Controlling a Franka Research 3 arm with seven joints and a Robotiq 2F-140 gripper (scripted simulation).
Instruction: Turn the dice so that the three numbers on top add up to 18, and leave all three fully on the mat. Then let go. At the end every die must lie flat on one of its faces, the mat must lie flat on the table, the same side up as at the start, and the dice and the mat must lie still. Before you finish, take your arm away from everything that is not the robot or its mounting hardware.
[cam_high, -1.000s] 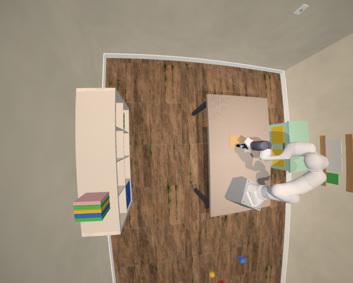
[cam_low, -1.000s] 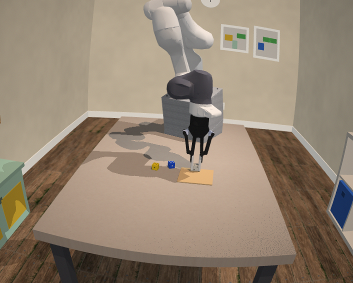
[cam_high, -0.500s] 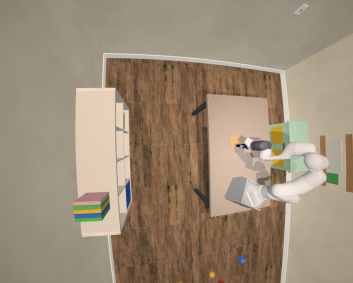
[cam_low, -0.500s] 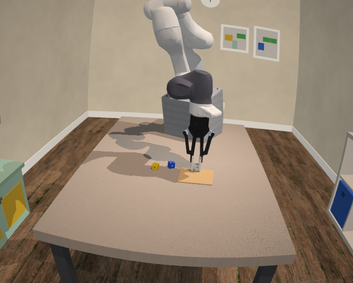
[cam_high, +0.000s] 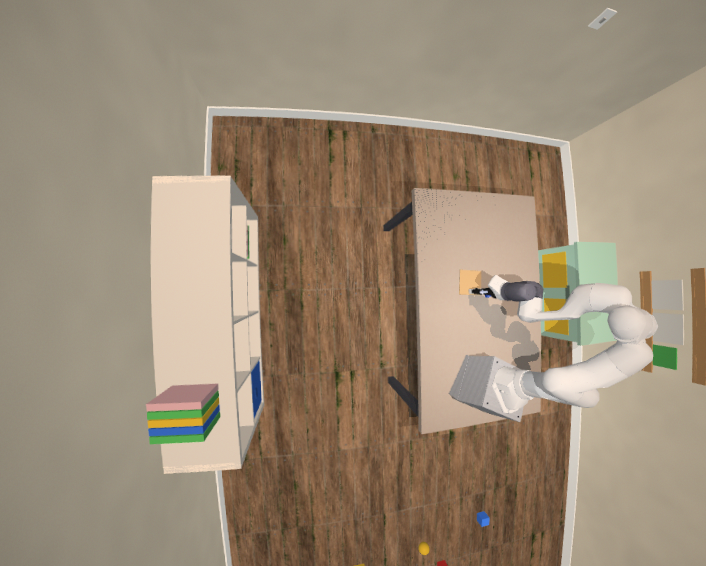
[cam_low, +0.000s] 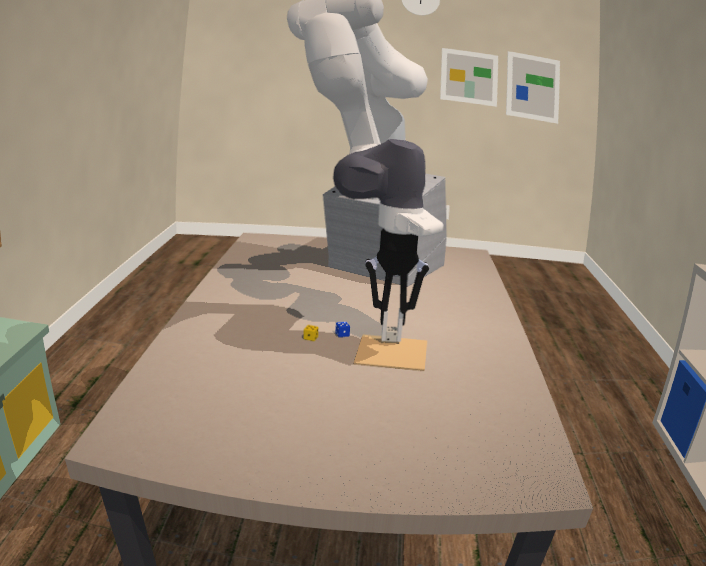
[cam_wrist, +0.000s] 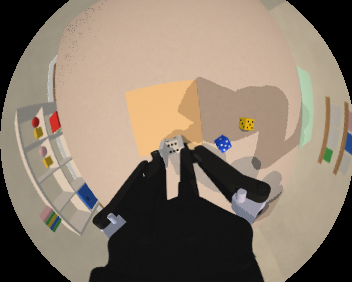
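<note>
My hand is 20 mm above the white die. The rest, counted from my hand: blue die: 100 mm to the right, 40 mm behind, 30 mm below; yellow die: 170 mm to the right, 30 mm below, 20 mm behind; mat: 50 mm ahead, 40 mm below.
</note>
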